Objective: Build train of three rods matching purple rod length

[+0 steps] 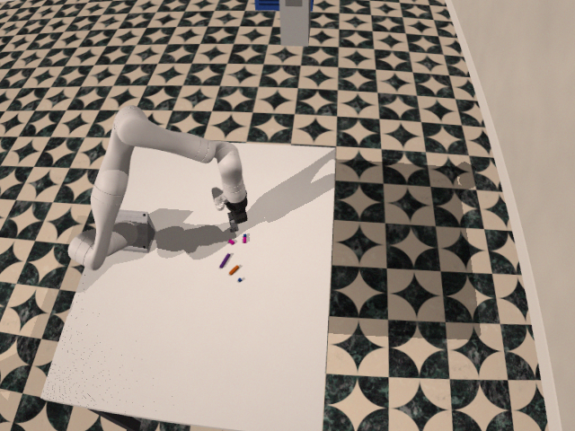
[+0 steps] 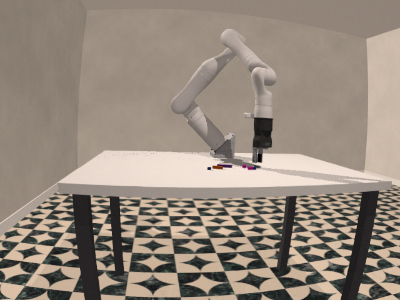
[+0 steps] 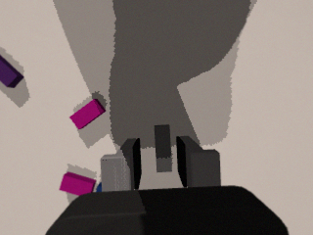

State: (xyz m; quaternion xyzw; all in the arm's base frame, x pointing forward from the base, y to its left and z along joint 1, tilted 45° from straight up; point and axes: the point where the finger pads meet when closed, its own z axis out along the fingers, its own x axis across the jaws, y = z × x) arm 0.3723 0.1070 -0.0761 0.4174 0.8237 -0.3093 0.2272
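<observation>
Now: hand 30 mm above the grey rod. The rest, counted from my hand: purple rod (130 mm to the right, 30 mm below); then orange rod (160 mm to the right, 40 mm ahead, 30 mm below).
</observation>
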